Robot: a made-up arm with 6 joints.
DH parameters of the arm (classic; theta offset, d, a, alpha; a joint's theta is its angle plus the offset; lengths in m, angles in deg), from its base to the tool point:
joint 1: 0 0.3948 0 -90
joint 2: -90 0 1.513 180
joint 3: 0 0 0 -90
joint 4: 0 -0.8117 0 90
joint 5: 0 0.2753 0 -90
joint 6: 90 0 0 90
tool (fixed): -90 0 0 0
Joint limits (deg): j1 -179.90..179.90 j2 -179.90..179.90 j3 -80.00..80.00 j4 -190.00..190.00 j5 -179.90..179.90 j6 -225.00..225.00
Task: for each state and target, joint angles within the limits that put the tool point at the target. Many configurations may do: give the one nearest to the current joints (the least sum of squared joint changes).
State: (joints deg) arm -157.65 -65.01 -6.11 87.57 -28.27 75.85
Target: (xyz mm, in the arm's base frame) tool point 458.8 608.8 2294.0
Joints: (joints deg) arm -130.84 -43.76 8.29 79.33 -28.27 75.85
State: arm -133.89 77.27 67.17 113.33 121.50 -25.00
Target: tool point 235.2 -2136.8 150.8
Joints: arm -88.22 79.31 25.66 127.82 121.50 -25.00
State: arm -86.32 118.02 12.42 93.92 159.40 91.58
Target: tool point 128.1 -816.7 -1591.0
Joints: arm -82.67 139.16 19.51 94.75 159.40 91.58
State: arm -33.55 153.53 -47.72 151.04 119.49 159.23
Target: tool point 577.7 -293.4 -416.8
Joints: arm -49.46 113.24 -59.92 154.44 119.49 159.23
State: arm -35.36 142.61 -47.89 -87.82 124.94 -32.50
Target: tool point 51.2 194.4 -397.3
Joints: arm -53.76 165.36 -51.89 -124.57 124.94 -32.50
